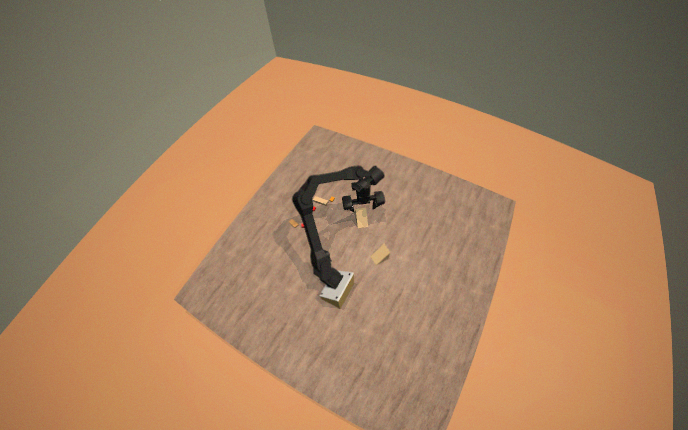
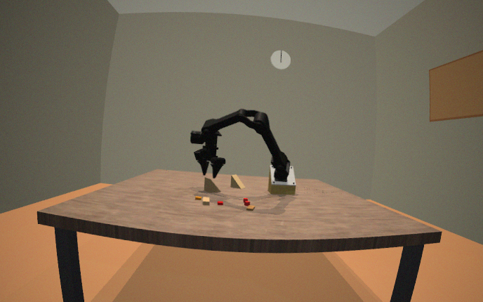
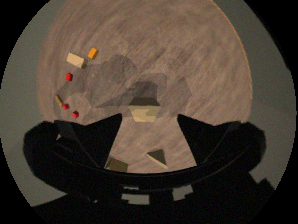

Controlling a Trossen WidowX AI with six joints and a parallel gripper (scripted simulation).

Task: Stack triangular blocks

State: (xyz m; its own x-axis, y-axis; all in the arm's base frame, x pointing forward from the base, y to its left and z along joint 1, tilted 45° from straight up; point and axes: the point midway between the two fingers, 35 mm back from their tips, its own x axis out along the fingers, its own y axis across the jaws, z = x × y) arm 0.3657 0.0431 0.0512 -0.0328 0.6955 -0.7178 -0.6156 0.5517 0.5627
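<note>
Now: the triangular block 10 mm behind my gripper tip, 10 mm to the left of it and 60 mm below it. Also, from my gripper tip: orange piece: 20 mm ahead, 190 mm to the left, 70 mm below.
</note>
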